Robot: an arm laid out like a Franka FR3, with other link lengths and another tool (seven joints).
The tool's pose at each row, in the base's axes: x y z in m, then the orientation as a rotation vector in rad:
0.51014 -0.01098 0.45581 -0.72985 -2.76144 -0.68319
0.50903 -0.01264 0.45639 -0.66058 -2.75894 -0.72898
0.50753 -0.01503 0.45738 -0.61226 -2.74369 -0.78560
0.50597 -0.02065 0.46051 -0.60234 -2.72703 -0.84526
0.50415 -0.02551 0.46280 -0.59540 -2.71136 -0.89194
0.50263 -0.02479 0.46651 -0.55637 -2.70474 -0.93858
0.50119 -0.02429 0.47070 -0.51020 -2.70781 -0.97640
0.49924 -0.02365 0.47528 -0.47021 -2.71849 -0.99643
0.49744 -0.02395 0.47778 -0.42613 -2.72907 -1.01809
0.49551 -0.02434 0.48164 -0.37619 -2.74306 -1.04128
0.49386 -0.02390 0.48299 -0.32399 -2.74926 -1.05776
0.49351 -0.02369 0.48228 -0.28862 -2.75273 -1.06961
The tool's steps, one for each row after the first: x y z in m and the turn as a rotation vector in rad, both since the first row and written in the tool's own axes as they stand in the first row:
0.00044 -0.00162 -0.00122 -0.02288 0.02553 -0.04508
0.00103 -0.00385 -0.00313 -0.05572 0.05273 -0.07519
0.00099 -0.00778 -0.00845 -0.09550 0.06643 -0.08269
0.00124 -0.01158 -0.01266 -0.12689 0.07842 -0.08736
0.00397 -0.01038 -0.01543 -0.15523 0.09227 -0.11463
0.00669 -0.00913 -0.01873 -0.17704 0.09966 -0.14856
0.01003 -0.00788 -0.02227 -0.18721 0.09966 -0.17900
0.01221 -0.00807 -0.02445 -0.19825 0.10003 -0.21213
0.01488 -0.00788 -0.02786 -0.20996 0.09785 -0.25011
0.01689 -0.00786 -0.02870 -0.21695 0.10348 -0.28633
0.01706 -0.00815 -0.02795 -0.22227 0.10732 -0.31082

